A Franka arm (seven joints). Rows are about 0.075 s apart.
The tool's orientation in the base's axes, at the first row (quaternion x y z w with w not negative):
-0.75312 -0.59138 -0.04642 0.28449
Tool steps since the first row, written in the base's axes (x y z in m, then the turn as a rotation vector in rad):
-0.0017 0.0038 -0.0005 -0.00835 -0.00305 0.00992
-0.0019 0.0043 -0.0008 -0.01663 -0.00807 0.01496
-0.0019 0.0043 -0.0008 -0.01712 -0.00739 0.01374
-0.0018 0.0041 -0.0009 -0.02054 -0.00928 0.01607
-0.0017 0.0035 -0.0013 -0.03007 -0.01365 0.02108
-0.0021 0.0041 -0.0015 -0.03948 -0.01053 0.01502
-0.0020 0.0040 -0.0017 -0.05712 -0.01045 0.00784
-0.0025 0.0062 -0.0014 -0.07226 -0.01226 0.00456
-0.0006 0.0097 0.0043 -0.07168 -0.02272 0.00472
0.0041 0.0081 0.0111 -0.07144 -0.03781 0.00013
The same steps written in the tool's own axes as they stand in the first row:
0.0026 -0.0019 0.0027 -0.00108 -0.01094 -0.00752
0.0028 -0.0020 0.0033 -0.00582 -0.01972 -0.01194
0.0028 -0.0020 0.0033 -0.00588 -0.01981 -0.01047
0.0026 -0.0019 0.0032 -0.00757 -0.02356 -0.01241
0.0020 -0.0016 0.0032 -0.01214 -0.03356 -0.01616
0.0023 -0.0019 0.0038 -0.01469 -0.04036 -0.00709
0.0022 -0.0018 0.0039 -0.02277 -0.05387 0.00364
0.0040 -0.0026 0.0048 -0.03015 -0.06628 0.00953
0.0100 -0.0035 0.0013 -0.03895 -0.06435 0.00419
0.0127 -0.0015 -0.0064 -0.05379 -0.06033 0.00066

